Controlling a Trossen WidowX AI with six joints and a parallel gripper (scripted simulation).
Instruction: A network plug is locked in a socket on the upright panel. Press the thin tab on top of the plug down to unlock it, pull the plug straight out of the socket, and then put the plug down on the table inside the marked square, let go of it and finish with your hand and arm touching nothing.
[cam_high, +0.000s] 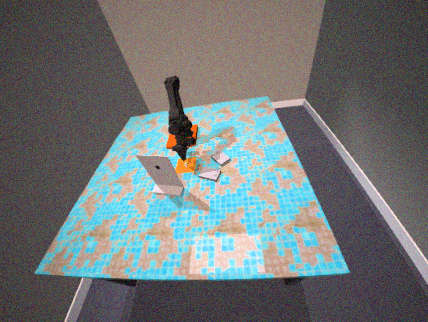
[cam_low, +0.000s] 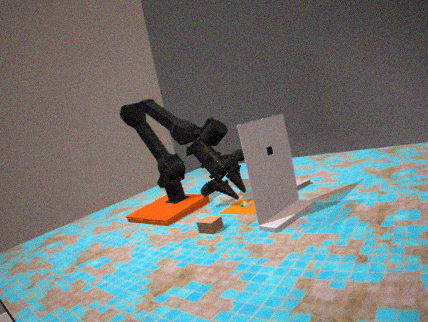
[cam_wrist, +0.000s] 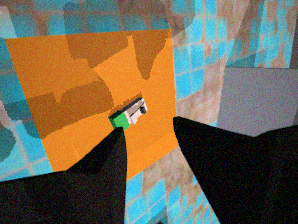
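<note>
The thin pale tab lies 20 mm below my gripper tip and 10 mm ahead of it. From my gripper tip the other things lie so: white panel (170 mm ahead, 70 mm above, 50 mm to the right); then green plug (30 mm below, 10 mm ahead); then orange marked square (30 mm below, 10 mm ahead).
</note>
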